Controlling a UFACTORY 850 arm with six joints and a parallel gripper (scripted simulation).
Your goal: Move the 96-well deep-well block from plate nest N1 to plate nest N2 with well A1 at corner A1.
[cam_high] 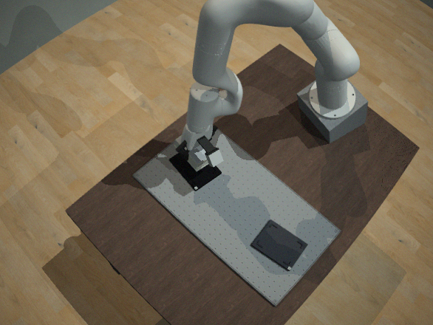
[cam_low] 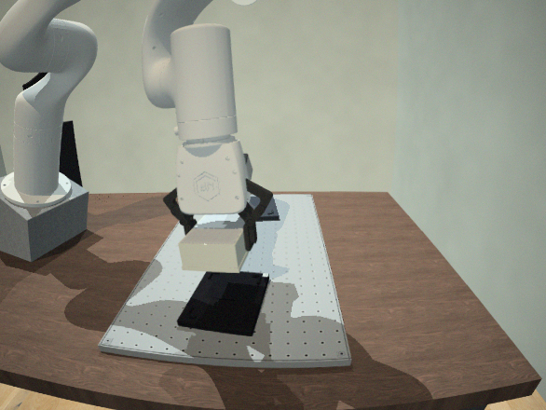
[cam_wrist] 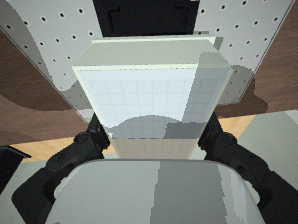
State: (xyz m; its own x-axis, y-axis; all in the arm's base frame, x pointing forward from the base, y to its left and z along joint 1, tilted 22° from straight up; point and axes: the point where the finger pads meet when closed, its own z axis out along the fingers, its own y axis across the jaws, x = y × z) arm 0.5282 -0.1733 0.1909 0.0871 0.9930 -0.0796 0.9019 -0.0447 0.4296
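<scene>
The black plate nest N2 is 110 mm below my hand. Also, from my hand: 96-well deep-well block (right at my hand); black plate nest N1 (430 mm to the left, 110 mm below).
</scene>
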